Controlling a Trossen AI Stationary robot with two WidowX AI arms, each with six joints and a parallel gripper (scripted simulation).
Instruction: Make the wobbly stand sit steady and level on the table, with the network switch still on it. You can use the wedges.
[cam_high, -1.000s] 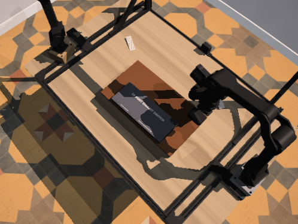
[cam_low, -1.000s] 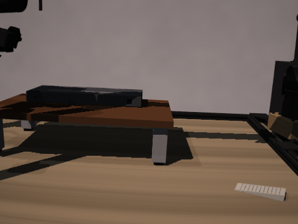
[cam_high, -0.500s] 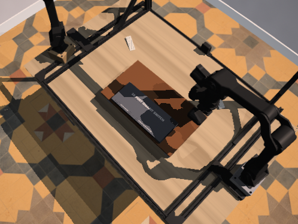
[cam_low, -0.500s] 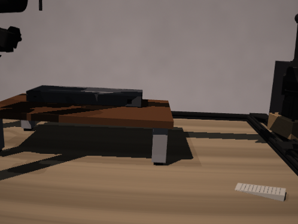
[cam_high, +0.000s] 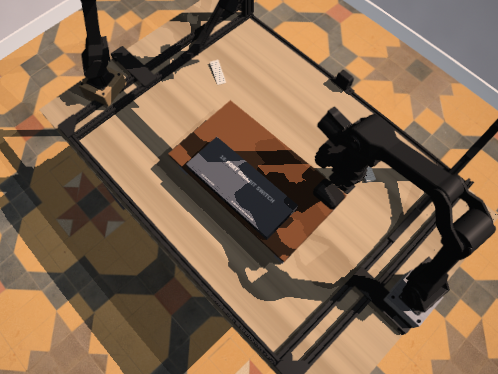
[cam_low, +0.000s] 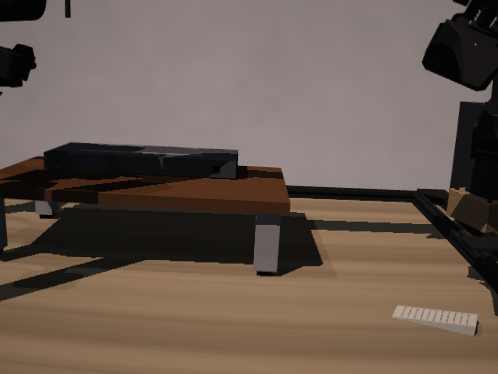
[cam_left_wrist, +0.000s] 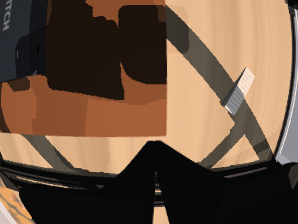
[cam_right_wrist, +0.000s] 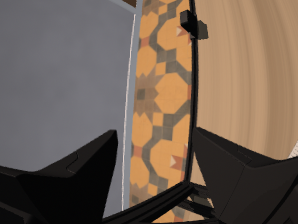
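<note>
My right gripper is now 290 mm above the white wedge, 120 mm short of it and 60 mm to the left of it. Also, from my right hand: stand: 380 mm ahead, 290 mm to the left, 250 mm below; then network switch: 430 mm ahead, 280 mm to the left, 180 mm below.
</note>
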